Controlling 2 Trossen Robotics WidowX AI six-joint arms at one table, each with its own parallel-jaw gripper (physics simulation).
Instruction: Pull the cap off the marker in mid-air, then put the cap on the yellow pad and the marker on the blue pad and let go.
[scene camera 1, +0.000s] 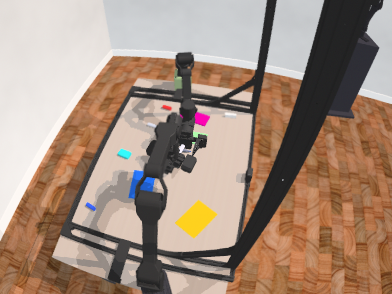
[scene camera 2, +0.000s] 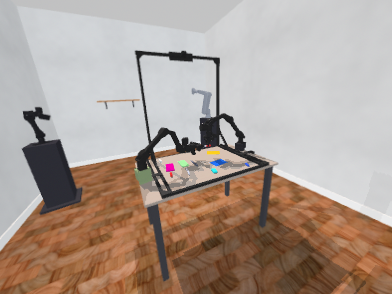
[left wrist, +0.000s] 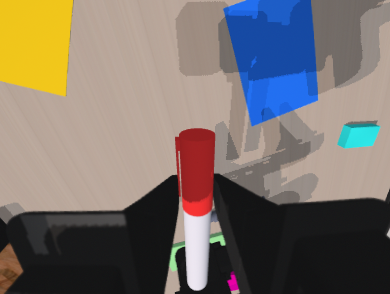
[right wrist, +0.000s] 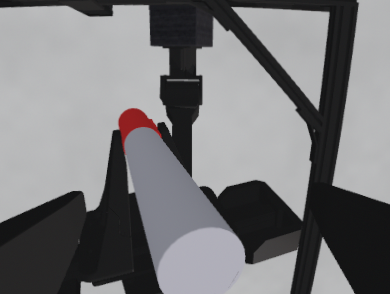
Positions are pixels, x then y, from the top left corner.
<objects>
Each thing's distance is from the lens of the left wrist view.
my left gripper (left wrist: 195, 181): 0.12 m
cyan block (left wrist: 356, 135): 0.38 m
</objects>
